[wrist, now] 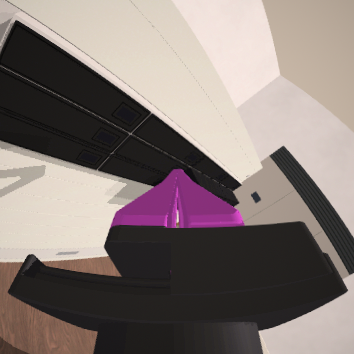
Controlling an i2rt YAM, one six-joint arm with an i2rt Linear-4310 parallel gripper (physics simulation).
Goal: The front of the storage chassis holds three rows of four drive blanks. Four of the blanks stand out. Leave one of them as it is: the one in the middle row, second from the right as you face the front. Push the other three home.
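Places are measured from the arm's base along level axes (x ahead, y left, z up), in millimetres.
Pixels of known places: gripper, fingertip midpoint: (176, 175).
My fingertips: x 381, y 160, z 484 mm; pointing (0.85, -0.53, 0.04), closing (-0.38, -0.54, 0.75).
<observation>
Ahead of a thing's pixels: the offset from my fingertips to its top centre. "spot": to the spot under its first point.
The storage chassis (200, 85) fills the upper left of the wrist view, its cream casing around slanting rows of black drive blanks. Three long blanks, upper {spot: 55 mm ahead, 87 mm left, 4 mm up} (70, 70), middle (55, 102) and lower {spot: 54 mm ahead, 61 mm left, 52 mm down} (65, 143), lie stacked at the left, with small square marks near their right ends. Further blanks run right, foreshortened. At the far right end a dark blank {spot: 29 mm ahead, 170 mm right, 17 mm down} (216, 188) stands out from the front; I cannot tell its row. My gripper (176, 175) is shut and empty, its magenta tips over the lower edge of the blanks, just left of that blank. Contact is unclear, and the tips hide part of the front.
A beige cabinet (285, 200) with a dark ribbed side stands beyond the chassis at the right. Pale walls (315, 105) rise behind. A brown wooden surface (45, 305) shows at the lower left. Shadows fall on the cream panel below the blanks.
</observation>
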